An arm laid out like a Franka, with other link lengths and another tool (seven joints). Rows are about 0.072 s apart.
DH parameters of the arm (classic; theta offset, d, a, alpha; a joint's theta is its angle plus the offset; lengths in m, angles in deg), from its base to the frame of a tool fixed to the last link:
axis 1: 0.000 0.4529 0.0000 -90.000
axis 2: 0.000 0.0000 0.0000 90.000
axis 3: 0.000 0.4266 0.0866 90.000
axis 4: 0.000 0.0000 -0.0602 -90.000
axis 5: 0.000 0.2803 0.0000 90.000
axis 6: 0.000 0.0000 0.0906 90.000
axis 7: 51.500 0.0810 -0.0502 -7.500
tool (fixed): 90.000 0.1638 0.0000 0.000
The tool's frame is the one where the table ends.
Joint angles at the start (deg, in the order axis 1, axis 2, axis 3, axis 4, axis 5, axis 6, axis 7): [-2.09 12.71 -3.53 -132.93 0.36 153.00 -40.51]
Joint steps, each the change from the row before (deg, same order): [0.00 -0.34 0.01 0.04 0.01 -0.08 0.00]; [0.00 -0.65 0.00 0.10 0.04 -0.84 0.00]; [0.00 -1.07 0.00 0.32 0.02 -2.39 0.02]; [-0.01 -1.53 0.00 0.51 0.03 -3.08 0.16]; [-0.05 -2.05 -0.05 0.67 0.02 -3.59 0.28]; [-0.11 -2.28 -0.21 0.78 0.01 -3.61 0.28]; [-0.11 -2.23 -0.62 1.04 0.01 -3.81 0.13]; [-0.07 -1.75 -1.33 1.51 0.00 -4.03 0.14]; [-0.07 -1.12 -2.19 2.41 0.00 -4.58 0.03]
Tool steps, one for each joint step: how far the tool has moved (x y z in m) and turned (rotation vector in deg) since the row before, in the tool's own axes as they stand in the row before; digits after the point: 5 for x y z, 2 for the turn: [0.00018 -0.00051 -0.00274 0.28 -0.09 0.04]; [0.00093 0.00170 -0.00479 -0.11 -0.04 0.03]; [0.00215 0.00592 -0.00777 -1.00 0.11 -0.08]; [0.00282 0.00721 -0.01152 -1.07 0.08 0.07]; [0.00417 0.00833 -0.01554 -0.93 0.04 0.29]; [0.00606 0.00820 -0.01730 -0.64 -0.01 0.53]; [0.00907 0.00769 -0.01748 -0.66 0.02 0.78]; [0.01308 0.00558 -0.01563 -0.96 0.10 1.41]; [0.01821 0.00176 -0.01493 -1.32 0.16 2.12]
